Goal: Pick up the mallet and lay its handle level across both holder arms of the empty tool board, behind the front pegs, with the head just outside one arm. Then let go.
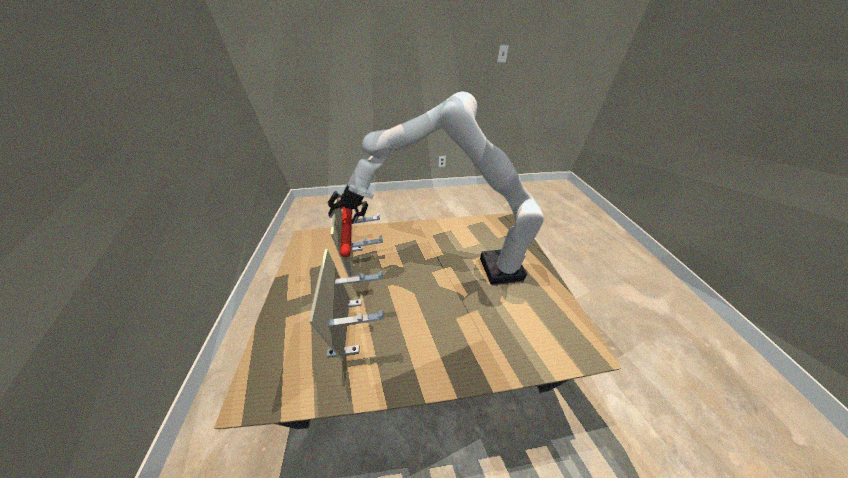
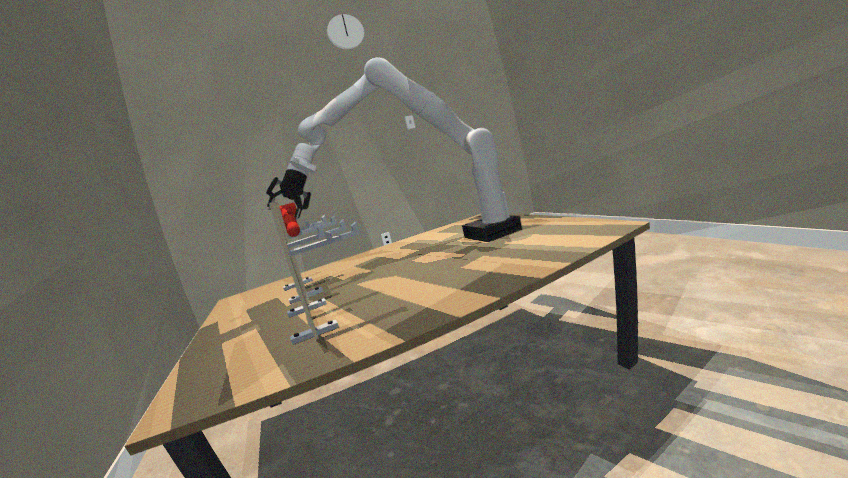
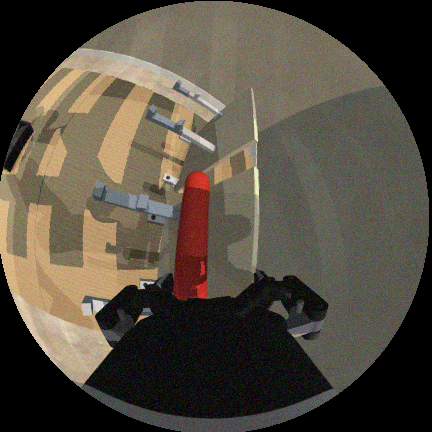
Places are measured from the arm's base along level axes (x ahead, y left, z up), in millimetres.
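Pixels of known places: gripper, fingertip midpoint: (image 1: pixel 341 219) (image 2: pixel 282 214) (image 3: pixel 210 278); arm's base, link origin: (image 1: pixel 507 265) (image 2: pixel 495 220).
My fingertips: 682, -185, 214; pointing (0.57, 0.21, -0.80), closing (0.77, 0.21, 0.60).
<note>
For each thing: its middle in the pictures, then the offset to it from my fingertips, as dx, dy, dz. Level surfaces: height alone.
- mallet, body centre: (image 3: pixel 190 262) (image 2: pixel 289 219) (image 1: pixel 346 225) -17, +15, -22
- far tool board, body centre: (image 3: pixel 154 257) (image 2: pixel 303 242) (image 1: pixel 357 239) -39, +5, -109
- second tool board, body centre: (image 2: pixel 313 257) (image 3: pixel 193 126) (image 1: pixel 351 304) -31, +322, -113
- striped table, surface height: dz -263
The mallet (image 1: pixel 345 237) (image 2: pixel 290 218) (image 3: pixel 192 229) shows as a red handle running along the face of the far tool board (image 1: pixel 336 229) (image 3: pixel 238 201), next to its two grey holder arms (image 1: pixel 367 242) (image 3: pixel 137 201). Its head is hidden under the gripper. My gripper (image 1: pixel 347 205) (image 2: pixel 288 195) (image 3: pixel 210 278) sits right over the near end of the handle with its fingers spread wide, clear of the handle on both sides. I cannot tell whether the handle rests on the arms.
A second tool board (image 1: pixel 320 284) with its own grey arms (image 1: pixel 355 319) stands closer to the front on the striped table (image 1: pixel 474 357) (image 2: pixel 414 297). Small grey brackets (image 1: pixel 352 349) lie at the boards' feet. The arm's base (image 1: pixel 503 270) stands at the right.
</note>
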